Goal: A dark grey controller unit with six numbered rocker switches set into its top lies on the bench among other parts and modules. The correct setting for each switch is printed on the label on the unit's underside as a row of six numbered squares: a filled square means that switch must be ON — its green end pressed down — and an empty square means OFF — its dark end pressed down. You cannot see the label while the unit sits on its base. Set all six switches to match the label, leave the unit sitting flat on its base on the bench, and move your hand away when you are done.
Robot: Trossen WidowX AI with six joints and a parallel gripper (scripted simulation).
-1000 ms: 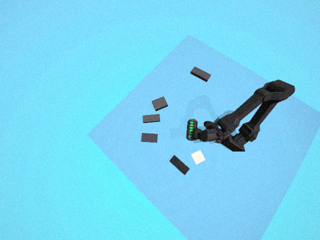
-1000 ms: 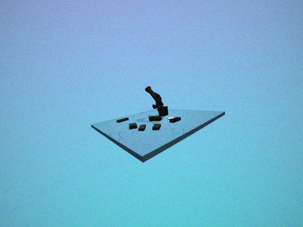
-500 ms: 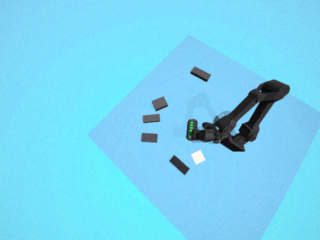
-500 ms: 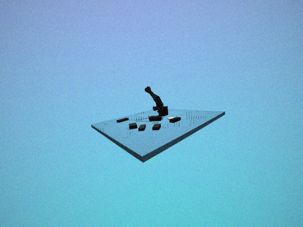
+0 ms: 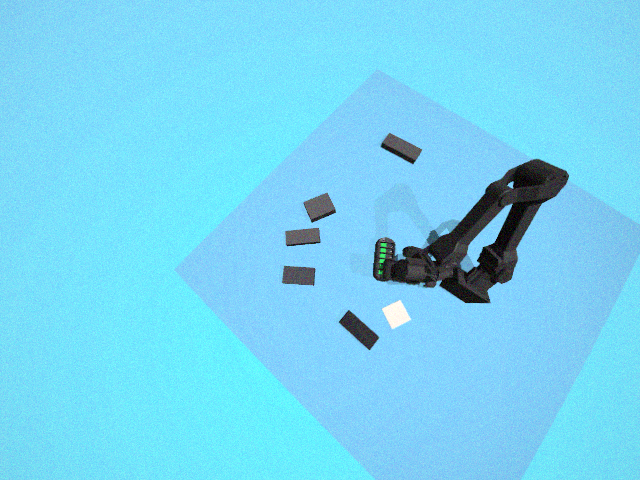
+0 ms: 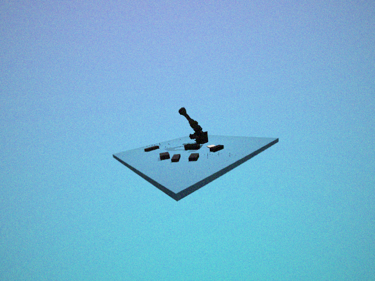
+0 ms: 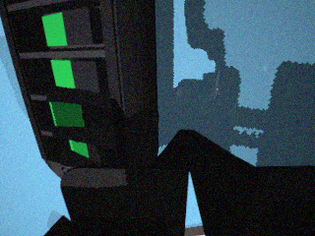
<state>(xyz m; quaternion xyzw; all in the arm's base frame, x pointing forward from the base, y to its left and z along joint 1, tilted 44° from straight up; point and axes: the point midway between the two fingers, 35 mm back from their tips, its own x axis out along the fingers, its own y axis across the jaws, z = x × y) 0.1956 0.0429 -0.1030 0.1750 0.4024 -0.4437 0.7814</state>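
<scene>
Right now the white block is 11 cm to the left of my gripper tip and 7 cm behind it.
</scene>
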